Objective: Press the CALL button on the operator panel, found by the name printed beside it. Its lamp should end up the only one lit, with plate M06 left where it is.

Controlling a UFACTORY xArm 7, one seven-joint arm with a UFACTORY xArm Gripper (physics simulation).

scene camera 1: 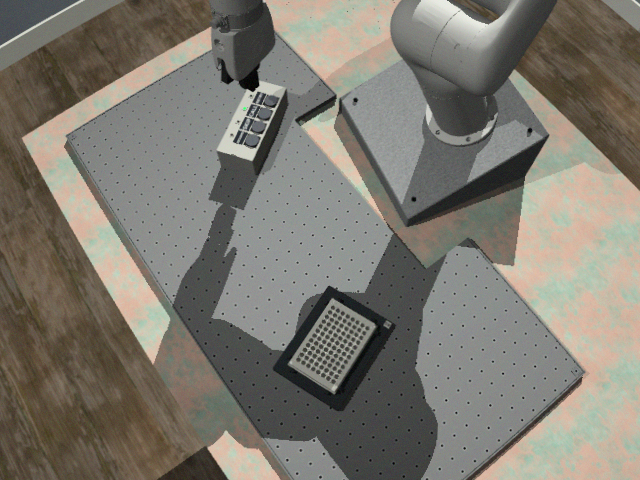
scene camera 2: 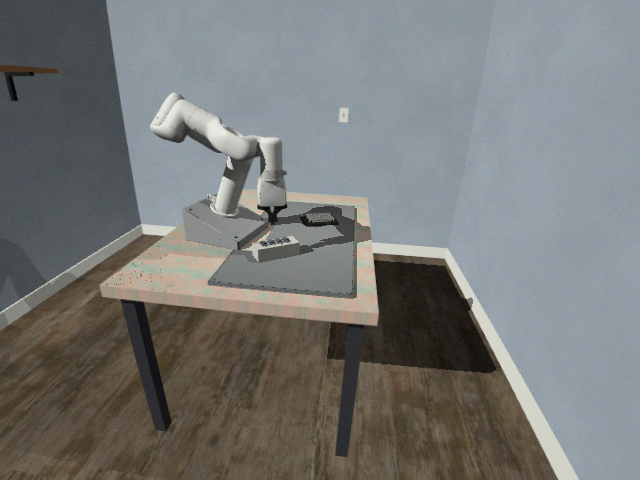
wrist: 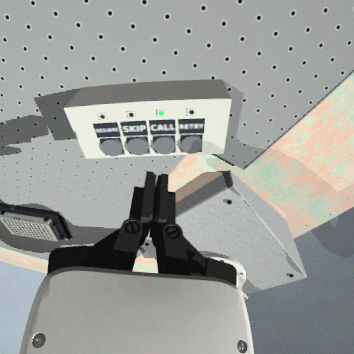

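Where they show: gripper, between the fingertips: (scene camera 1: 249, 85) (scene camera 2: 272, 224) (wrist: 154, 184); arm's base, origin of its link: (scene camera 1: 461, 113) (scene camera 2: 224, 209).
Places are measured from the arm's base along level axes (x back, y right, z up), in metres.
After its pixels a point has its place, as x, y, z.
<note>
The white operator panel (scene camera 1: 238, 150) {-0.339, 0.196, -0.034} (scene camera 2: 279, 251) {-0.300, 0.265, -0.057} (wrist: 150, 108) {-0.291, 0.261, -0.034} carries a row of round grey buttons labelled RESUME, SKIP, CALL and RETRY. The CALL button (wrist: 163, 145) {-0.259, 0.230, -0.031} lies under its printed name. The CALL lamp (wrist: 161, 113) {-0.279, 0.262, -0.034} (scene camera 1: 245, 109) {-0.280, 0.260, -0.034} is lit green; the RESUME lamp (wrist: 102, 116) {-0.330, 0.230, -0.034}, the SKIP lamp (wrist: 131, 114) {-0.304, 0.246, -0.034} and the RETRY lamp (wrist: 191, 112) {-0.254, 0.278, -0.034} are dark. My gripper (scene camera 2: 272, 223) {-0.271, 0.245, 0.043} (wrist: 154, 184) {-0.271, 0.245, 0.043} is shut, empty, and stands above the panel, apart from the buttons. The pale many-welled plate (scene camera 1: 333, 345) {-0.417, -0.167, -0.066} (scene camera 2: 320, 217) {-0.422, -0.149, -0.061} (wrist: 30, 226) {-0.411, -0.144, -0.061} sits flat in a black holder; no M06 label is readable.
The black plate holder (scene camera 1: 282, 368) {-0.500, -0.145, -0.075} rests on the grey perforated board (scene camera 1: 310, 242) {-0.334, 0.000, -0.087} (scene camera 2: 310, 276) {-0.429, 0.380, -0.087}. The arm's grey wedge-shaped base (scene camera 1: 379, 129) {-0.110, 0.086, -0.053} (scene camera 2: 206, 229) {0.022, 0.160, -0.033} (wrist: 240, 235) {-0.038, 0.120, -0.027} stands beside the board. The arm casts shadows across the board.
</note>
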